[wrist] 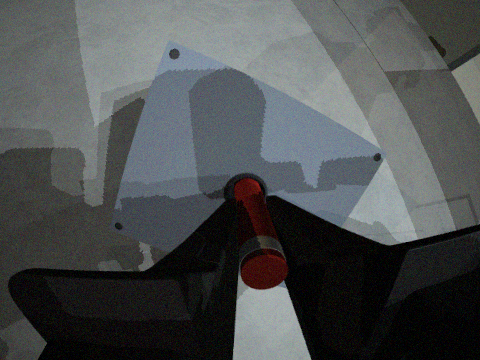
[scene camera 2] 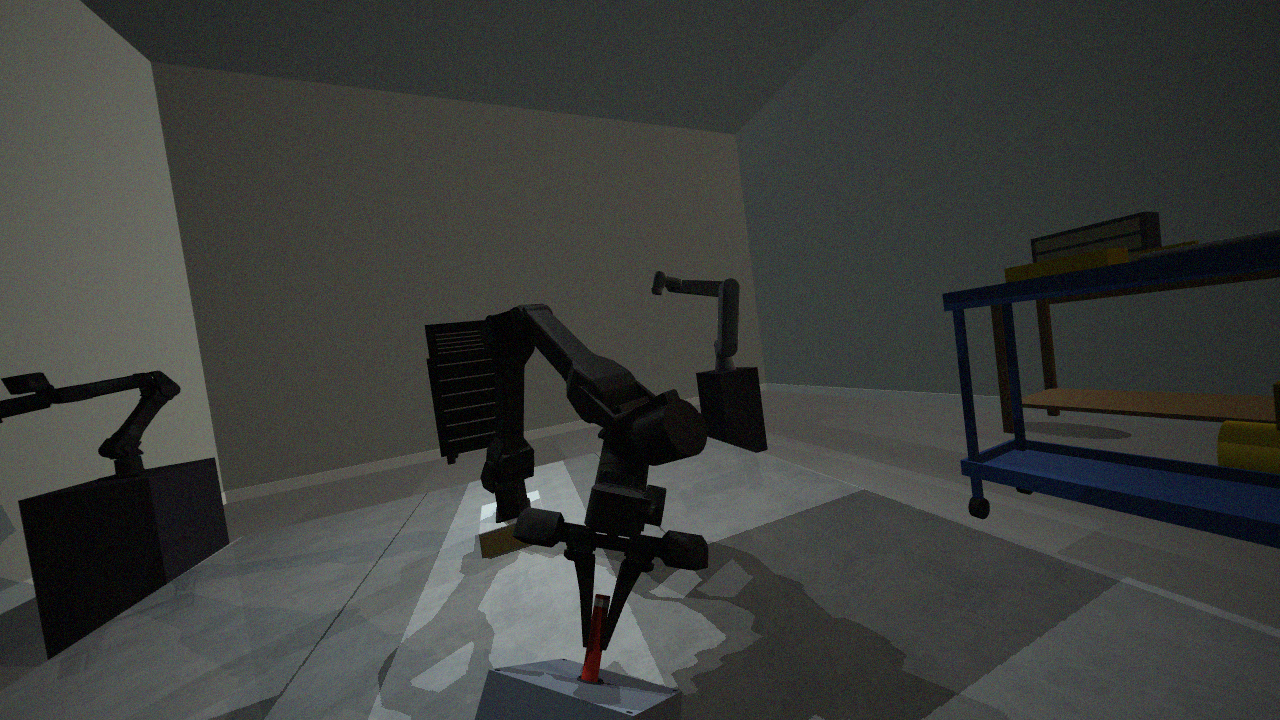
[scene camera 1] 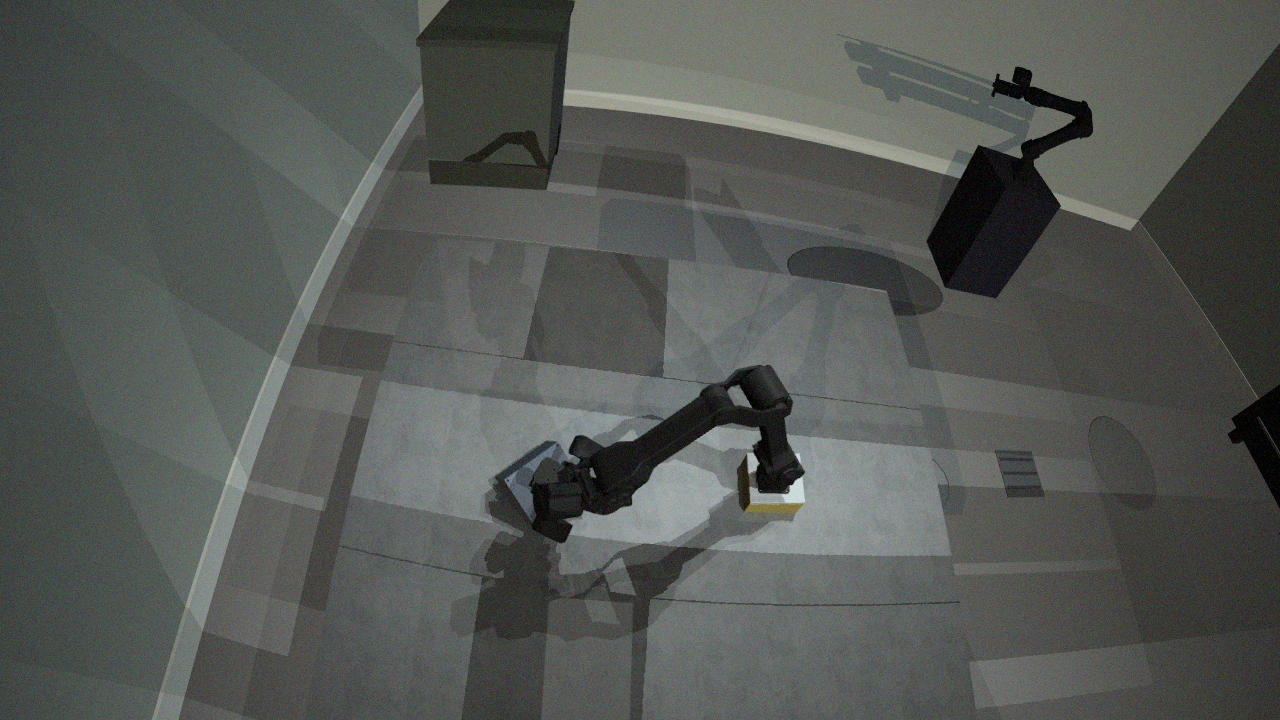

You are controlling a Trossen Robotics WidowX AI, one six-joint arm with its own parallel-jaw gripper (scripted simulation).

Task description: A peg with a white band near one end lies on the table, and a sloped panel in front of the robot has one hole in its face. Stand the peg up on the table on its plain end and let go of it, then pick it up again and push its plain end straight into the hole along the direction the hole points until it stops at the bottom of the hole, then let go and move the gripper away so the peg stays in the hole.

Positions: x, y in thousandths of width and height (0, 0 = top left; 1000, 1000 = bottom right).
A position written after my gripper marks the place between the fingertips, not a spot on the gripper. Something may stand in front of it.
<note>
In view: my gripper (scene camera 2: 464, 901) and a sloped panel (scene camera 1: 406, 659).
My gripper also shows in the wrist view (wrist: 524, 574) and in scene camera 1 (scene camera 1: 429, 673). The sloped panel shows as well in the wrist view (wrist: 424, 340).
</note>
